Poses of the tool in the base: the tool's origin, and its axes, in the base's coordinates. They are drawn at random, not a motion.
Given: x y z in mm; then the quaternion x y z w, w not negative.
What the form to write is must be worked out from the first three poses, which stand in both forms.
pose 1, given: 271.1, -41.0, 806.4, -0.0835, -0.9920, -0.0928, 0.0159
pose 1, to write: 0.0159, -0.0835, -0.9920, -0.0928, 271.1, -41.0, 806.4
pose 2, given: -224.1, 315.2, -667.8, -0.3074, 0.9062, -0.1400, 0.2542
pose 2, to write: 0.2542, -0.3074, 0.9062, -0.1400, -224.1, 315.2, -667.8
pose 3, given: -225.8, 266.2, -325.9, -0.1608, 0.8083, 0.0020, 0.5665
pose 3, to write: 0.5665, -0.1608, 0.8083, 0.0020, -225.8, 266.2, -325.9
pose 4, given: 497.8, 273.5, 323.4, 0.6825, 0.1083, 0.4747, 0.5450
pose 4, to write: 0.5450, 0.6825, 0.1083, 0.4747, 497.8, 273.5, 323.4
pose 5, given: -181.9, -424.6, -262.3, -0.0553, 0.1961, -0.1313, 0.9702
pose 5, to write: 0.9702, -0.0553, 0.1961, -0.1313, -181.9, -424.6, -262.3
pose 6, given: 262.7, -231.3, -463.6, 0.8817, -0.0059, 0.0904, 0.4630
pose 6, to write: 0.4630, 0.8817, -0.0059, 0.0904, 262.7, -231.3, -463.6
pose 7, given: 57.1, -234.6, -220.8, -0.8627, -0.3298, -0.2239, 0.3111
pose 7, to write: 0.3111, -0.8627, -0.3298, -0.2239, 57.1, -234.6, -220.8
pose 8, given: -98.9, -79.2, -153.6, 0.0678, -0.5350, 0.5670, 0.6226
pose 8, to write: 0.6226, 0.0678, -0.5350, 0.5670, -98.9, -79.2, -153.6
